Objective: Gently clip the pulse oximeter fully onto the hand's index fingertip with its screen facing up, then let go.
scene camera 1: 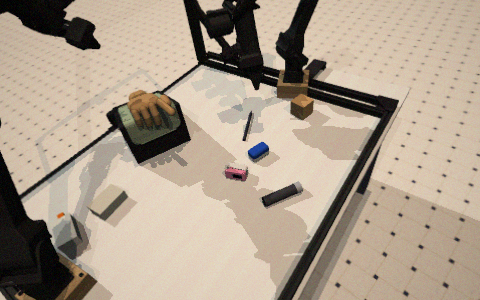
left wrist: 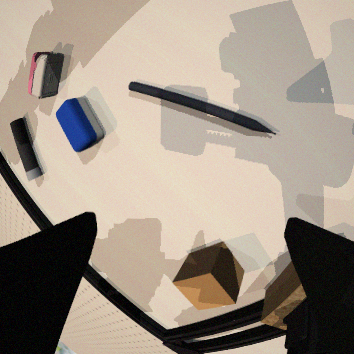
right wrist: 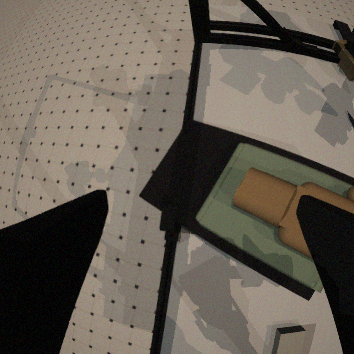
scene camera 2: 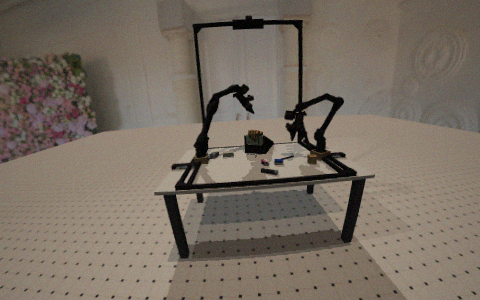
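Seen in the pictures: left gripper, fingertip midpoint: (scene camera 1: 256, 86) (left wrist: 194, 226) (scene camera 2: 295, 142); right gripper, fingertip midpoint: (right wrist: 207, 203) (scene camera 2: 252, 112); left arm's base, origin of the base link: (scene camera 1: 293, 77) (scene camera 2: 320, 150); right arm's base, origin of the base link: (scene camera 1: 51, 284) (scene camera 2: 201, 155).
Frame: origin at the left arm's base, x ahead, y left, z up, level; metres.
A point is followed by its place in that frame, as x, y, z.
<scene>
The pulse oximeter (scene camera 1: 236, 173) {0.415, -0.110, -0.022} (scene camera 2: 264, 162) {0.417, -0.094, -0.025} (left wrist: 46, 75) {0.382, -0.115, -0.027}, pink, pale and dark grey, lies on the table near its middle, apart from the hand. The tan model hand (scene camera 1: 150, 108) {0.358, -0.325, 0.133} (scene camera 2: 255, 134) {0.350, -0.312, 0.113} (right wrist: 265, 194) {0.249, -0.434, 0.096} rests on a green pad (scene camera 1: 137, 134) {0.378, -0.381, 0.058} (right wrist: 220, 212) {0.249, -0.487, 0.043} on a black wedge stand (scene camera 1: 162, 146) {0.340, -0.351, -0.024} (right wrist: 200, 155) {0.148, -0.487, -0.001}. Its fingers look bare in scene camera 1; in the right wrist view they are hidden by a gripper finger. My left gripper (scene camera 1: 256, 86) {0.154, -0.095, 0.066} (scene camera 2: 293, 136) {0.154, -0.095, 0.066} (left wrist: 194, 226) {0.154, -0.095, 0.066} is open and empty above the table by its arm base. My right gripper (scene camera 1: 96, 45) (scene camera 2: 252, 111) {0.258, -0.505, 0.256} (right wrist: 207, 203) {0.258, -0.505, 0.256} is open and empty, high above the stand's side.
A blue block (scene camera 1: 258, 151) {0.335, -0.065, -0.018} (left wrist: 77, 125) {0.308, -0.073, -0.019} and dark pen (scene camera 1: 248, 126) {0.211, -0.119, -0.043} (left wrist: 200, 106) {0.195, -0.123, -0.041} lie near the oximeter, as does a dark cylinder (scene camera 1: 280, 195) {0.464, 0.010, -0.027} (left wrist: 26, 147) {0.443, 0.006, -0.035}. A wooden cube (scene camera 1: 302, 106) {0.154, 0.040, 0.000} (left wrist: 210, 280) {0.126, 0.013, 0.000} stands by the left arm's base. Grey boxes (scene camera 1: 108, 201) {0.544, -0.413, -0.020} (scene camera 1: 67, 235) {0.644, -0.465, -0.022} lie near the right arm.
</scene>
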